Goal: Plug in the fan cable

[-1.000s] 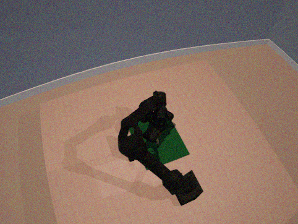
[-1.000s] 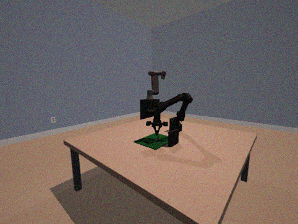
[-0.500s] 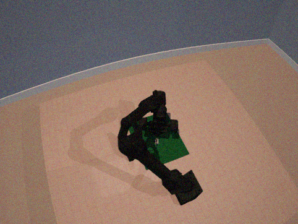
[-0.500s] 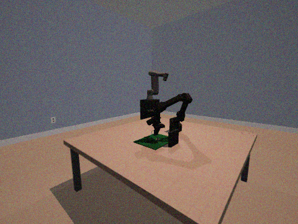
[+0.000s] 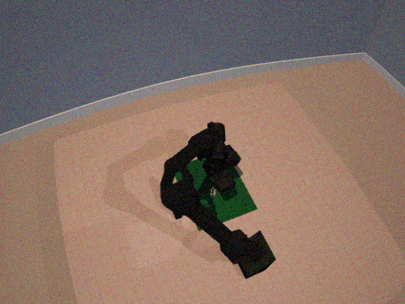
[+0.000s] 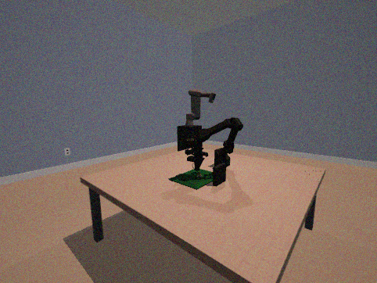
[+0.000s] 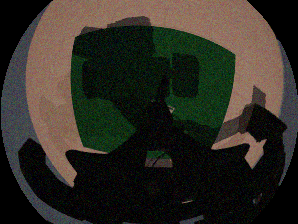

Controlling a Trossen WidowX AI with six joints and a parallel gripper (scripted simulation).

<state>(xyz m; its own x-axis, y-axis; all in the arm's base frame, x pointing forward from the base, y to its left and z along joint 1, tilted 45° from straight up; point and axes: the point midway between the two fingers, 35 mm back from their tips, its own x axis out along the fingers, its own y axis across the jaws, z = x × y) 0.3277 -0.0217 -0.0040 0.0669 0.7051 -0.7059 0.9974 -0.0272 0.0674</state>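
Right now the black plug is 1 cm to the right of my gripper tip and 1 cm above it. Also, from my gripper tip: dark fan (16 cm to the left, 1 cm below); green circuit board (1 cm ahead, 1 cm to the right, 8 cm below); pale fan header (1 cm behind, 6 cm below).
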